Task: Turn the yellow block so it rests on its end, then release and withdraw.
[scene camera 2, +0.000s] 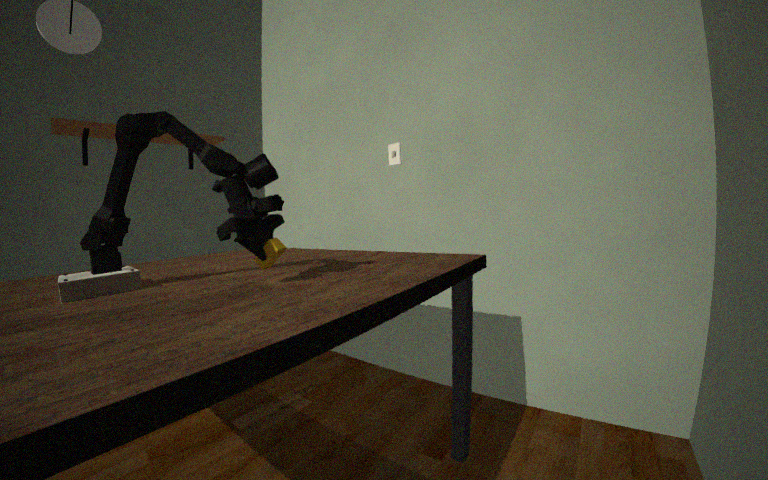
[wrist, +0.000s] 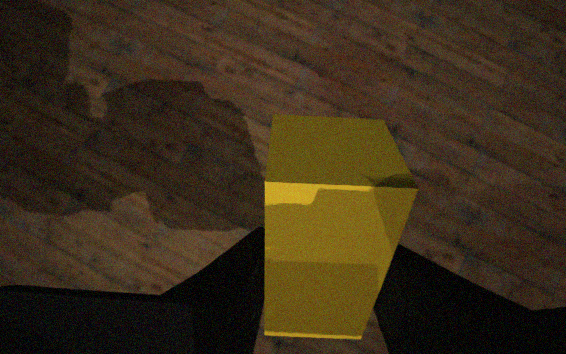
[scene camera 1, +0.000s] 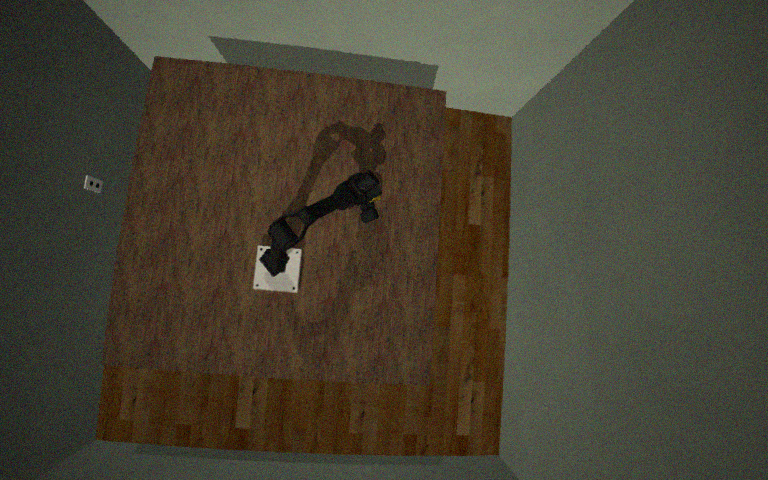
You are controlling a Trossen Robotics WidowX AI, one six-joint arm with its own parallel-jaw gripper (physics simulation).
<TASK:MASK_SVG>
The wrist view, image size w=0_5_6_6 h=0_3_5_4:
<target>my gripper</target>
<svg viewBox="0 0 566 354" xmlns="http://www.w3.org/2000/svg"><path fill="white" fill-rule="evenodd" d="M397 245L373 307L389 354L566 354L566 307L530 310L450 272L400 244ZM265 227L257 227L212 261L212 263L161 295L25 285L1 286L0 354L253 354L265 299Z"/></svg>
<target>yellow block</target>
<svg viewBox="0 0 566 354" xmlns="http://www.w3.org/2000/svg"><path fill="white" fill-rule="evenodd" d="M273 114L265 175L265 336L361 339L394 256L418 187L384 120Z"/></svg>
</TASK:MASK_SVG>
